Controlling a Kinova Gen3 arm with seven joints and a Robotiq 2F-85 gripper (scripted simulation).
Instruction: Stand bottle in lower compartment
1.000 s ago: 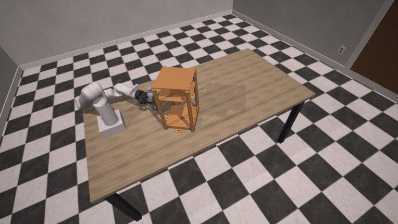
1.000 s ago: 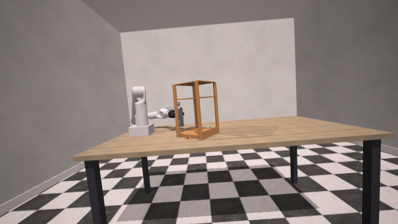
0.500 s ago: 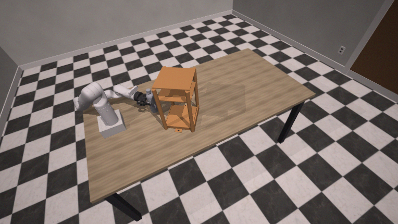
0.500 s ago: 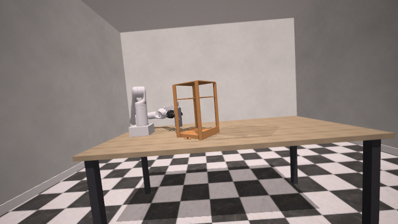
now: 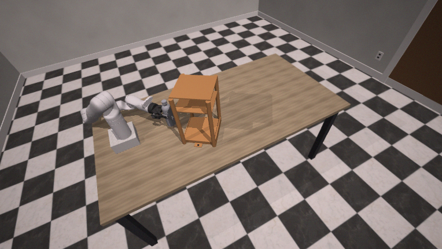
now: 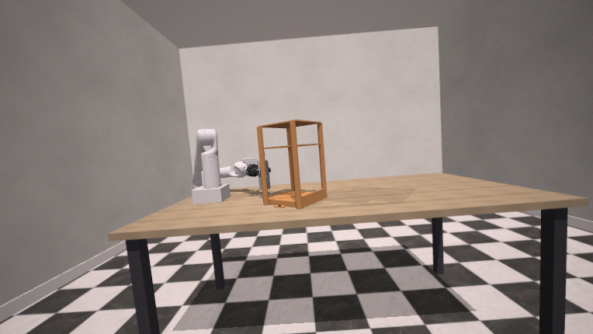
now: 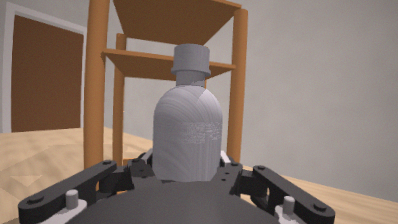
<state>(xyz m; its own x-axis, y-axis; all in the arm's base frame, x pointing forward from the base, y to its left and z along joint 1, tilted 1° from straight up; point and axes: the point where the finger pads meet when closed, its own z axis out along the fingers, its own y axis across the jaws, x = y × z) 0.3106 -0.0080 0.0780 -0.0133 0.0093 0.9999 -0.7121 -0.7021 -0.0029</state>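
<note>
My hand is 180 mm short of the orange shelving unit, 110 mm to the left of it and 40 mm below it.
</note>
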